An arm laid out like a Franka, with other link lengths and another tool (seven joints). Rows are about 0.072 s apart.
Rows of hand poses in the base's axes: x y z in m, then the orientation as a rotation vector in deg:
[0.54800 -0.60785 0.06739 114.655 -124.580 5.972]
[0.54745 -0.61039 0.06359 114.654 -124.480 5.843]
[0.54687 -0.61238 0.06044 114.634 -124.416 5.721]
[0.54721 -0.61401 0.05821 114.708 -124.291 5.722]
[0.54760 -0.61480 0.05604 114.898 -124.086 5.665]
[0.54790 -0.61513 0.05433 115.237 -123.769 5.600]
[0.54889 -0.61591 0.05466 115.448 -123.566 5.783]
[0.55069 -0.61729 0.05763 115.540 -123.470 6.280]
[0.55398 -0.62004 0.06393 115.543 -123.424 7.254]
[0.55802 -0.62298 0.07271 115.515 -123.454 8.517]
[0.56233 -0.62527 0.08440 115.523 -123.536 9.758]
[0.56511 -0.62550 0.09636 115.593 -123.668 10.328]
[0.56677 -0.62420 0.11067 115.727 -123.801 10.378]
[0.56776 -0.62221 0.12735 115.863 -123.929 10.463]
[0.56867 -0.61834 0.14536 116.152 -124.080 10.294]
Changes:
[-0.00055 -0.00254 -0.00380 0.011 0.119 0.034]
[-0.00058 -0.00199 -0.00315 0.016 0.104 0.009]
[0.00034 -0.00163 -0.00223 -0.025 0.038 0.092]
[0.00039 -0.00079 -0.00217 0.021 0.059 0.183]
[0.00030 -0.00033 -0.00171 0.044 0.060 0.307]
[0.00099 -0.00078 0.00033 -0.080 -0.067 0.208]
[0.00180 -0.00138 0.00297 -0.233 -0.227 0.121]
[0.00329 -0.00275 0.00630 -0.473 -0.448 0.085]
[0.00404 -0.00294 0.00878 -0.580 -0.623 0.055]
[0.00431 -0.00229 0.01169 -0.519 -0.663 0.051]
[0.00278 -0.00023 0.01196 -0.155 -0.387 0.019]
[0.00166 0.00130 0.01431 0.112 -0.156 0.019]
[0.00099 0.00199 0.01668 0.094 -0.172 0.024]
[0.00091 0.00387 0.01801 0.296 -0.124 0.079]

